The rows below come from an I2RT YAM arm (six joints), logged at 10 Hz.
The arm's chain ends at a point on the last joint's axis. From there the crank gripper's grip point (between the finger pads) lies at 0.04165 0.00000 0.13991 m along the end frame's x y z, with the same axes.
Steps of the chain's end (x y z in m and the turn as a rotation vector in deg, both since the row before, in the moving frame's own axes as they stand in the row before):
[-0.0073 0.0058 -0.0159 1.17 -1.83 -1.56]
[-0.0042 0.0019 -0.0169 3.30 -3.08 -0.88]
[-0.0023 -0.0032 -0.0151 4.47 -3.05 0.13]
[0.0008 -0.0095 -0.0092 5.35 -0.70 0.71]
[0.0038 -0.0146 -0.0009 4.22 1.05 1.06]
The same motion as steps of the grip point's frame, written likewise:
[-0.0118 0.0019 -0.0147 1.17 -1.83 -1.56]
[-0.0118 -0.0068 -0.0151 3.30 -3.08 -0.88]
[-0.0098 -0.0141 -0.0135 4.47 -3.05 0.13]
[-0.0008 -0.0221 -0.0093 5.35 -0.70 0.71]
[0.0064 -0.0241 -0.0020 4.22 1.05 1.06]

